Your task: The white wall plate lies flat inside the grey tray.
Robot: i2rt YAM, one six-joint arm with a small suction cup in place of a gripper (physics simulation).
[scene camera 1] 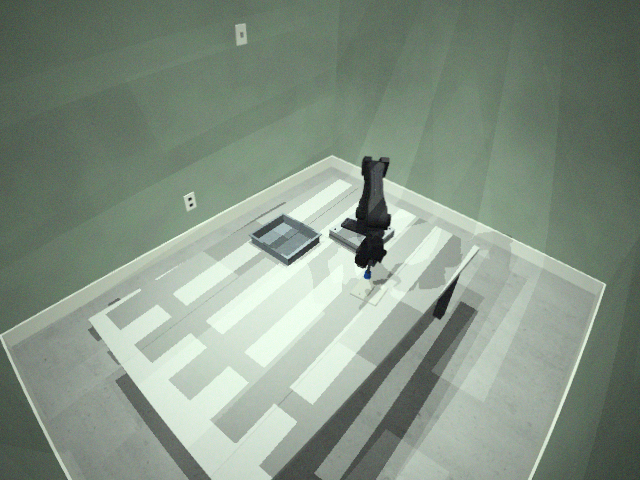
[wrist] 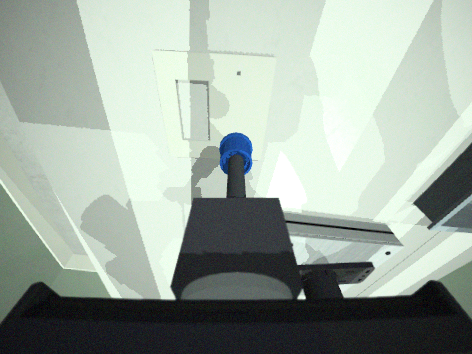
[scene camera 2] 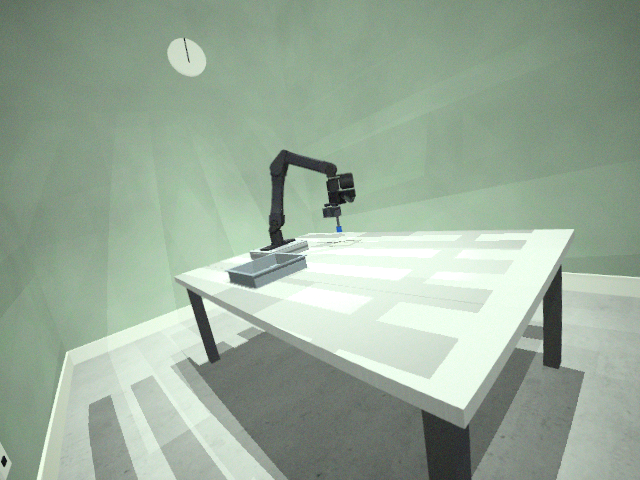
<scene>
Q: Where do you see a grey tray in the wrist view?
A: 438, 203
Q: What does the white wall plate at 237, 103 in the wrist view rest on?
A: The table.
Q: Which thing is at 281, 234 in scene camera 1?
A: A grey tray.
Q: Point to my suction cup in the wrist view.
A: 235, 141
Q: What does my suction cup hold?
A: Nothing.
</scene>
